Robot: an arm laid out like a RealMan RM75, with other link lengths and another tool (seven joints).
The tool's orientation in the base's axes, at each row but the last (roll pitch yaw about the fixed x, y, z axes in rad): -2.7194, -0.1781, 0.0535; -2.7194, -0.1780, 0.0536; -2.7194, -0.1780, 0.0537; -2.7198, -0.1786, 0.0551; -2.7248, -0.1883, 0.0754; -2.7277, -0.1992, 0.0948; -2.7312, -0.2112, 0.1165; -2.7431, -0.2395, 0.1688
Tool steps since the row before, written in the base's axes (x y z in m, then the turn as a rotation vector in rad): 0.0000, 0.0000, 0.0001, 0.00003, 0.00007, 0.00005; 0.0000, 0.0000, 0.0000, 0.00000, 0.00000, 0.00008; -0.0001, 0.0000, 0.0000, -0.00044, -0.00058, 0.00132; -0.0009, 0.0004, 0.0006, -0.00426, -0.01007, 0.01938; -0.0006, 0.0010, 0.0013, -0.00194, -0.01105, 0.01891; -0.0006, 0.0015, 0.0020, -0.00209, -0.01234, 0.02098; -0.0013, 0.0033, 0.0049, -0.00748, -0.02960, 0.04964; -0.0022, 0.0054, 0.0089, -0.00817, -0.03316, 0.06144
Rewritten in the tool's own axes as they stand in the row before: 0.0000, 0.0000, -0.0001, 0.00004, -0.00008, -0.00001; 0.0000, 0.0000, 0.0000, 0.00001, -0.00003, -0.00007; -0.0001, 0.0000, 0.0000, -0.00023, -0.00006, -0.00149; -0.0008, -0.0007, -0.0005, -0.00129, 0.00080, -0.02220; -0.0003, -0.0015, -0.0008, 0.00082, 0.00221, -0.02186; -0.0001, -0.0022, -0.0013, 0.00097, 0.00254, -0.02428; 0.0001, -0.0051, -0.0032, -0.00022, 0.00589, -0.05798; 0.0009, -0.0087, -0.0060, 0.00134, 0.00445, -0.07014
